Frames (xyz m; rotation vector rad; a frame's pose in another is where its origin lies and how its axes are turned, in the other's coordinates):
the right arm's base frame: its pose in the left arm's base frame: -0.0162 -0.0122 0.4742 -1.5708 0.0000 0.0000
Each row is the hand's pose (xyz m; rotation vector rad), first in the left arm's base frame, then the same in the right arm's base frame.
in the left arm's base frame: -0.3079 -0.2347 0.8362 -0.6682 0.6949 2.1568
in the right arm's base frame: -0.2917 -0.3620 -0.2225 0.2062 -0.9992 1.9492
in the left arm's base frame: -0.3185 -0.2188 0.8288 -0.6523 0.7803 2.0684
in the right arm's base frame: -0.3023 -0.3546 -0.2066 0.2558 -0.8848 1.9568
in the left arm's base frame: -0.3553 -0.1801 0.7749 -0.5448 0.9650 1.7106
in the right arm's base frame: -0.3391 -0.3007 -0.1679 0.5002 -0.5255 1.8859
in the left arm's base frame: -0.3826 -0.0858 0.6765 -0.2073 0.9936 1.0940
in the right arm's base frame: -0.3664 -0.2023 -0.0736 1.0552 -0.0753 1.5657
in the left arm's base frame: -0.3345 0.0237 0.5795 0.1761 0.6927 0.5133
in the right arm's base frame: -0.3183 -0.1053 0.0359 1.6367 0.1436 0.9650
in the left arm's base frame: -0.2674 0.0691 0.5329 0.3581 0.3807 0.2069
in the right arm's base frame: -0.2512 -0.0587 0.0813 1.9003 0.1433 0.4844
